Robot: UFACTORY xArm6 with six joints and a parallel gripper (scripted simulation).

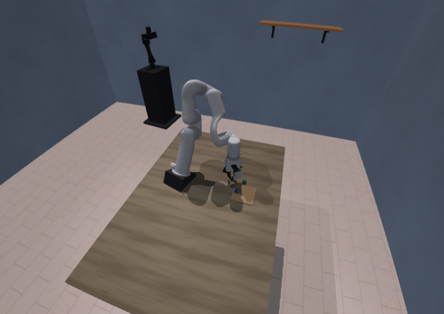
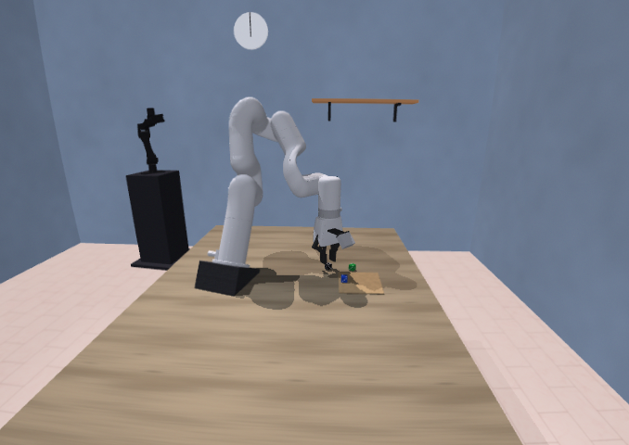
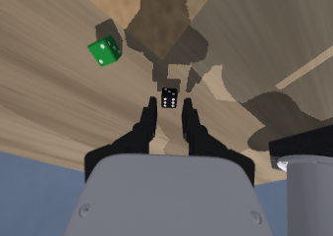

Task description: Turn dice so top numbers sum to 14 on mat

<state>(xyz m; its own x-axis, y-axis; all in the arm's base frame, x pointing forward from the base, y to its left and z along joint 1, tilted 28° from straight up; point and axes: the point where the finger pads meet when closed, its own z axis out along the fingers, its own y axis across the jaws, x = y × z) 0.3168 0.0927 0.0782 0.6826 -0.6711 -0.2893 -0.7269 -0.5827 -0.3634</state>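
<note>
Now: the black die 40 mm below my hand. Also, from my hand: tan mat (120 mm ahead, 90 mm to the right, 40 mm below); blue die (60 mm ahead, 90 mm to the right, 30 mm below); green die (90 mm ahead, 10 mm to the left, 40 mm below).
</note>
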